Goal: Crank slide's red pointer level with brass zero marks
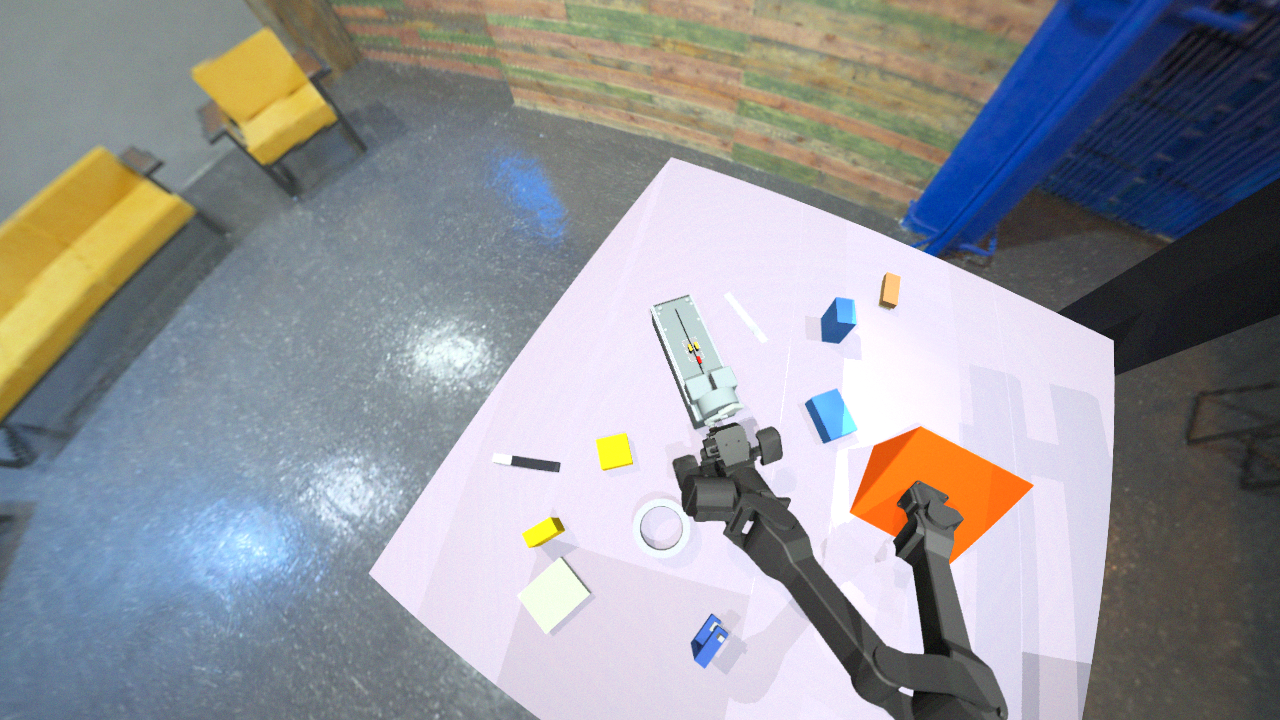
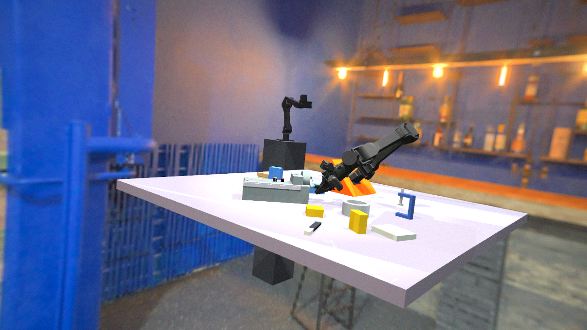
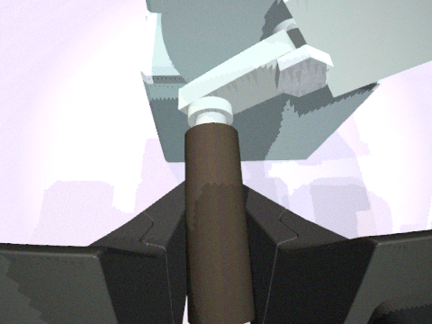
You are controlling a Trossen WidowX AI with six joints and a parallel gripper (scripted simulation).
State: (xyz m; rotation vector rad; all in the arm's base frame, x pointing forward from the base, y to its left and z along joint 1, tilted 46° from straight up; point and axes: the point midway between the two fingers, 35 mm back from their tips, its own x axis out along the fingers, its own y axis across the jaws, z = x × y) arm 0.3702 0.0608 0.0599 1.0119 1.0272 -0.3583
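The brown crank handle is 10 mm behind my gripper tip, 10 mm to the left of it and 30 mm above it. Also, from my gripper tip: metal strip 60 mm ahead, 290 mm to the right, 40 mm below; then blue clamp 150 mm behind, 310 mm to the left, 10 mm above; then red pointer 90 mm ahead, 110 mm to the right, 40 mm above.
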